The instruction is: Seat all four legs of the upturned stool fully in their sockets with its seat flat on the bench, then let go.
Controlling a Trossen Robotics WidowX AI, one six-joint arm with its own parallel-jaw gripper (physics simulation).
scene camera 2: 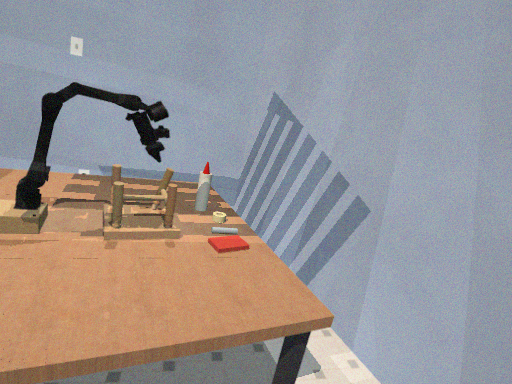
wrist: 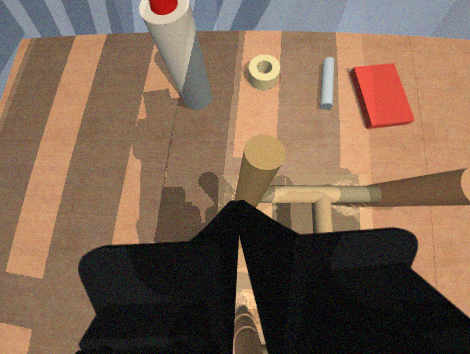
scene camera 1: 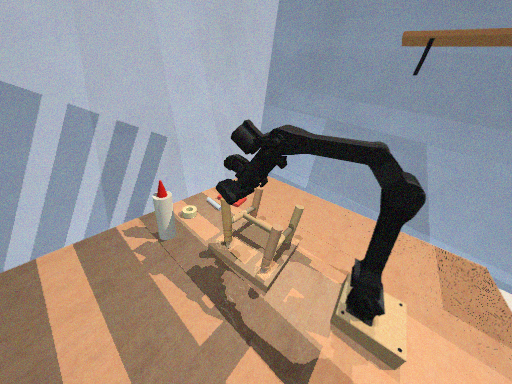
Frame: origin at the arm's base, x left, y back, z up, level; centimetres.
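Seen in the pictures: gripper, fingertip midpoint: [scene camera 2: 160,162] [wrist: 236,207]; arm's base, link origin: [scene camera 2: 27,206] [scene camera 1: 360,308].
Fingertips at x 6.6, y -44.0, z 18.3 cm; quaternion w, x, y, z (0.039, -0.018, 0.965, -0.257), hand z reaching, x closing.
Observation:
Offsets run from my fingertips to a thing's top centre. "*": to the spot under its first point. Level surfaces: height alone.
The upturned stool's seat [scene camera 1: 241,265] [scene camera 2: 142,233] lies on the bench @[dz -23.7 cm] [scene camera 1: 100,310] [scene camera 2: 150,290], with four legs pointing up and rungs between them. The leg nearest the glue bottle @[* dx -0.5, dy -1.2, dz -9.0 cm] [scene camera 1: 227,220] [scene camera 2: 165,181] [wrist: 261,167] leans outward in scene camera 2. The other three, such as the front leg @[* dx +0.0, dy +16.7, dz -8.7 cm] [scene camera 1: 271,247], look closer to upright. Rings show low on some legs; how deep each sits in its socket cannot be told. My gripper [scene camera 1: 228,194] [scene camera 2: 159,159] [wrist: 236,207] is shut and empty, tips pointing down just above the leaning leg's top, apart from it in scene camera 2.
A white glue bottle with red tip @[dx +8.7, dy -23.7, dz +0.3 cm] [scene camera 1: 165,217] [scene camera 2: 202,192] [wrist: 182,57] stands beyond the stool. A tape roll @[dx -5.1, dy -28.2, dz -20.6 cm] [scene camera 1: 189,216] [scene camera 2: 219,219] [wrist: 263,84], a pale rod @[dx -18.4, dy -26.0, dz -21.5 cm] [scene camera 1: 213,203] [scene camera 2: 224,230] [wrist: 327,82] and a red block @[dx -29.5, dy -23.5, dz -22.1 cm] [scene camera 1: 240,202] [scene camera 2: 228,243] [wrist: 383,95] lie near the bench edge.

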